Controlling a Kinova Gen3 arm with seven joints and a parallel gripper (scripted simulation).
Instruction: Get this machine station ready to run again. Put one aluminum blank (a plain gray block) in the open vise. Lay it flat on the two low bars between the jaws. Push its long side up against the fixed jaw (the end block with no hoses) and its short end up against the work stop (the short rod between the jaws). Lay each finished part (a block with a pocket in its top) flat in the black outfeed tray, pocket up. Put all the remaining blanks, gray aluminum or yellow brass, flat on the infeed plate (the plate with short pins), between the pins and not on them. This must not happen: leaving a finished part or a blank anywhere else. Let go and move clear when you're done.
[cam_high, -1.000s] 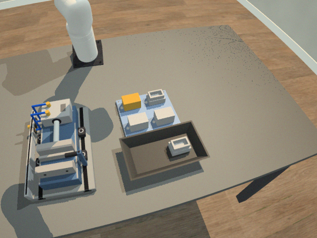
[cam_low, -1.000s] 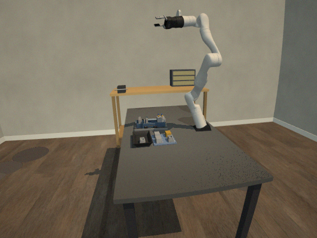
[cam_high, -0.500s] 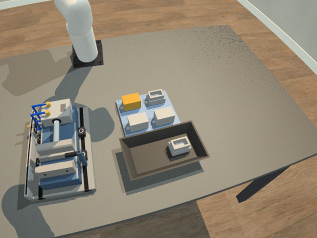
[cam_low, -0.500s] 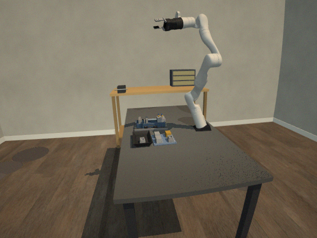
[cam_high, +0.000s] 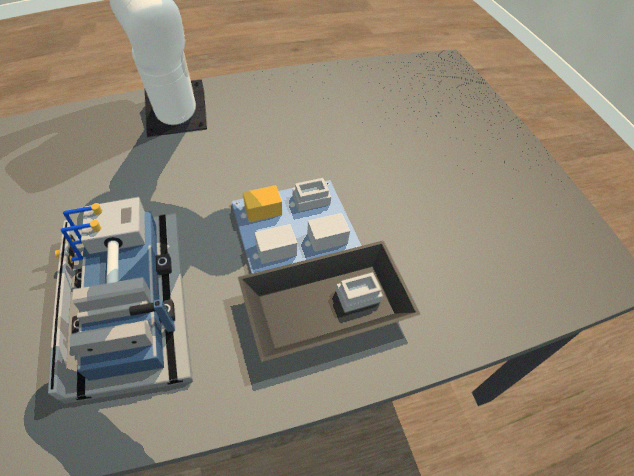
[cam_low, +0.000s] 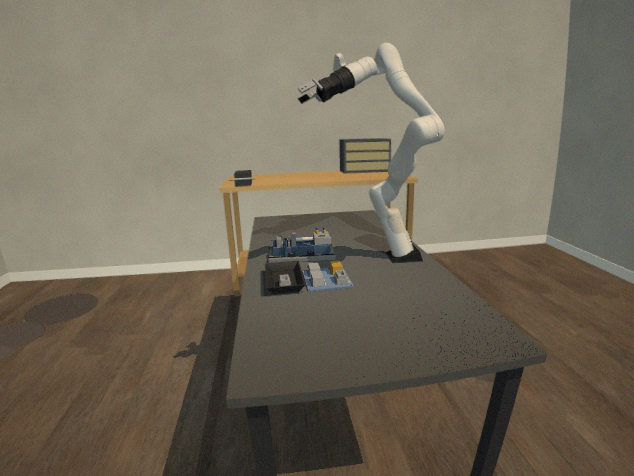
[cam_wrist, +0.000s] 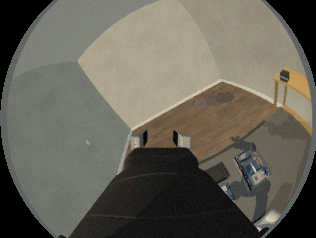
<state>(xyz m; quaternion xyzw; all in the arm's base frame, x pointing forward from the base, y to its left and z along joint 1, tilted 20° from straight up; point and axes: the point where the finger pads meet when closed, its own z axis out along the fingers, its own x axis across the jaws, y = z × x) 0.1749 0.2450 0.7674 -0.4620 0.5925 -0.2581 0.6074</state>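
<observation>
Right now my hand is 66 cm above the yellow brass blank, 11 cm past it and 10 cm to the left of it. The rest, counted from my hand: plain gray blank: 66 cm below, 9 cm to the right, 2 cm behind; then vise: 65 cm below, 34 cm to the right, 2 cm ahead.
</observation>
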